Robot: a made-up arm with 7 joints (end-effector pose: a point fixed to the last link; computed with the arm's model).
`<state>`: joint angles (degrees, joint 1 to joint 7).
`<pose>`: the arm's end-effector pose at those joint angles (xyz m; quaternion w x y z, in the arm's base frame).
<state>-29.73 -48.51 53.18 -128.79 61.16 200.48 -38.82</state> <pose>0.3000 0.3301 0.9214 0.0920 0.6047 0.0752 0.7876</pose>
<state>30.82 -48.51 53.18 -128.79 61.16 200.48 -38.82</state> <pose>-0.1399 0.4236 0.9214 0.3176 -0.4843 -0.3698 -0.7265</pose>
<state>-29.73 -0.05 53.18 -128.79 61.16 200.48 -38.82</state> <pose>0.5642 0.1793 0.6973 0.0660 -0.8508 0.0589 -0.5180</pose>
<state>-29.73 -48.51 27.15 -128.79 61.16 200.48 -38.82</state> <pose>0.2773 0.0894 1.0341 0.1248 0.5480 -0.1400 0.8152</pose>
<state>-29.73 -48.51 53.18 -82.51 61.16 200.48 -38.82</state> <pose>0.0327 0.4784 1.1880 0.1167 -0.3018 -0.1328 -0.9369</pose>
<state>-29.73 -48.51 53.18 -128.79 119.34 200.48 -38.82</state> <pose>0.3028 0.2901 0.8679 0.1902 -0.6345 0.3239 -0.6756</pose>
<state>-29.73 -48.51 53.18 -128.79 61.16 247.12 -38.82</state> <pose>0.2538 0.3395 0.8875 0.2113 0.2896 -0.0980 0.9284</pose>
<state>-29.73 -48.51 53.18 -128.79 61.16 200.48 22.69</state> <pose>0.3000 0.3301 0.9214 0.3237 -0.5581 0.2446 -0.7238</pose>
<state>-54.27 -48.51 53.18 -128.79 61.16 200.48 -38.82</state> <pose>0.4100 0.1757 0.9214 0.2572 0.6069 -0.0550 0.7500</pose>
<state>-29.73 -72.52 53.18 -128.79 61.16 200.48 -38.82</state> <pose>0.1338 0.4251 0.9219 0.1659 0.4397 0.1382 0.8718</pose>
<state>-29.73 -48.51 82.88 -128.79 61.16 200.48 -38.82</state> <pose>0.2158 0.5413 0.7203 0.0488 0.6314 0.3154 0.7068</pose>
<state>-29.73 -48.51 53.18 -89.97 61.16 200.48 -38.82</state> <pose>0.0908 0.4665 1.1565 0.0834 -0.3553 -0.1248 -0.9226</pose>
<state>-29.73 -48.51 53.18 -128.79 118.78 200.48 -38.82</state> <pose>0.3029 0.2902 0.8686 0.1876 -0.6350 0.3203 -0.6776</pose>
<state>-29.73 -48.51 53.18 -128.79 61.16 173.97 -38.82</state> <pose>0.3335 0.3336 0.9231 0.0160 0.7425 0.1700 0.6477</pose>
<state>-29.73 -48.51 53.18 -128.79 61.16 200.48 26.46</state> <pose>0.3000 0.3301 0.9214 0.3473 -0.5498 0.2628 -0.7128</pose>
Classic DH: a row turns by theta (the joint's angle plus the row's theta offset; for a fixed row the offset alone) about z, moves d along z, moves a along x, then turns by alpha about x. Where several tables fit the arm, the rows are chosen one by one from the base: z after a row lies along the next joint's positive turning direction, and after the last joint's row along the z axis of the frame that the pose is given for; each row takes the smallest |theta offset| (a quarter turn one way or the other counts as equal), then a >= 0, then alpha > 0; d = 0 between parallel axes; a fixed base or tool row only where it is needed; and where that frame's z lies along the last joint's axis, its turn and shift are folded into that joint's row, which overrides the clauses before.
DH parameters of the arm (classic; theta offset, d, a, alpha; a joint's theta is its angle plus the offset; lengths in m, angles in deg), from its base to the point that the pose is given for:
joint 1: 0 0.4714 0 -90
joint 2: 0 0 0 90
joint 3: 0 0.4228 0.1121 90
joint 4: 0 0 -0.1119 -90
joint 5: 0 0.521 0 90
joint 6: 0 0 0.0734 90
joint 7: 0 0 0 0

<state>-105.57 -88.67 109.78 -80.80 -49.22 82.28 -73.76</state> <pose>0.7883 0.4311 0.2623 0.6501 0.2585 0.2881 -0.6539</pose>
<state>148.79 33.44 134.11 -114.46 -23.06 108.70 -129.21</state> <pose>-0.0454 -0.5568 0.9956 0.1618 0.8663 0.4718 -0.0282</pose>
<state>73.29 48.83 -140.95 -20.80 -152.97 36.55 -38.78</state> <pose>0.2678 0.6163 1.2413 0.3873 -0.1524 -0.9089 0.0257</pose>
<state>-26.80 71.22 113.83 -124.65 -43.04 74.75 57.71</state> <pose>0.3408 0.5046 0.7640 0.0409 0.8950 0.4142 -0.1607</pose>
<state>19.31 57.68 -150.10 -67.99 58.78 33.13 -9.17</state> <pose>0.4282 -0.2164 1.2687 0.0408 0.7748 -0.6307 0.0167</pose>
